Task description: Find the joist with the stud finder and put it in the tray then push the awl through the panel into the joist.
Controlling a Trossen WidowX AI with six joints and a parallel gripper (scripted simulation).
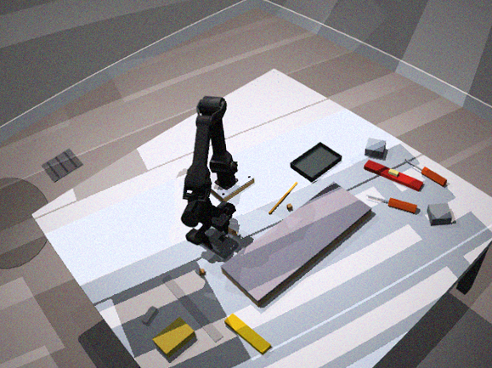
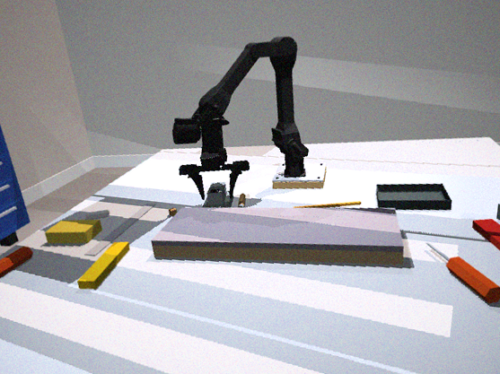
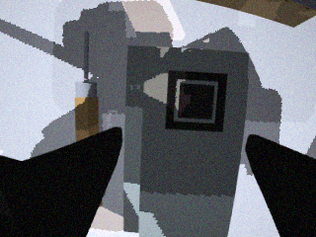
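Now: gripper tip 20 mm below the stud finder and 10 mm short of it. From my gripper tip the other things lie so: awl (70 mm to the left, 20 mm below, 10 mm ahead); then pencil (290 mm to the left, 30 mm ahead, 20 mm below); then yellow bar (300 mm ahead, 190 mm to the right, 20 mm below).
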